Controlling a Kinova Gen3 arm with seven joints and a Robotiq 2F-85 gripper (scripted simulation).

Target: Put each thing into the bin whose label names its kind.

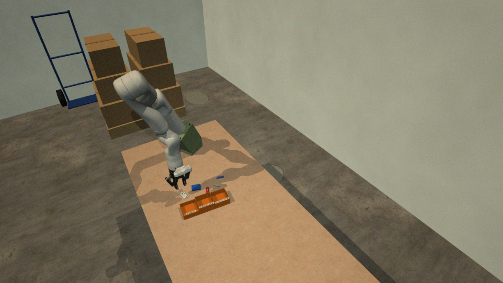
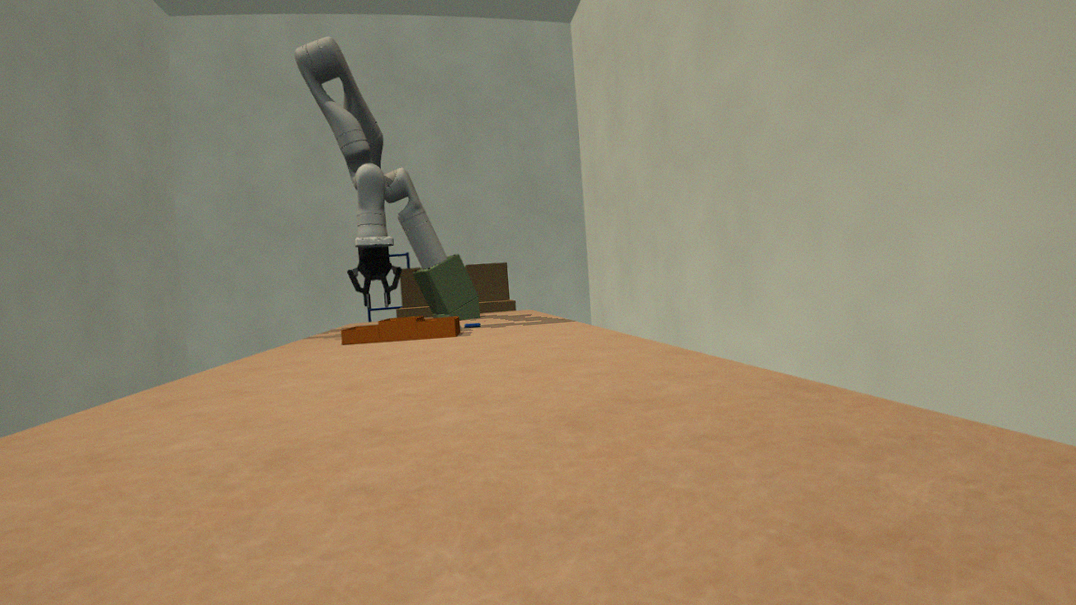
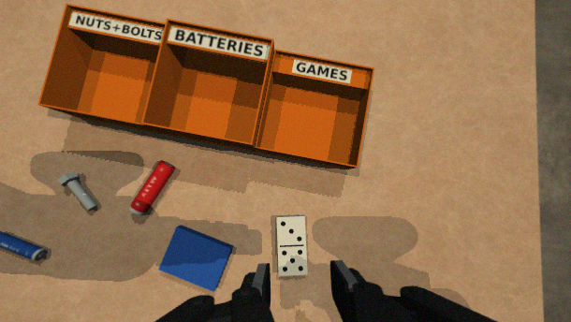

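Now: the white domino 8 cm below my hand. From my hand the other things lie so: joined orange bins 13 cm ahead, 8 cm to the left, 7 cm below; then red battery 4 cm ahead, 13 cm to the left, 8 cm below; then blue block 2 cm behind, 8 cm to the left, 8 cm below.
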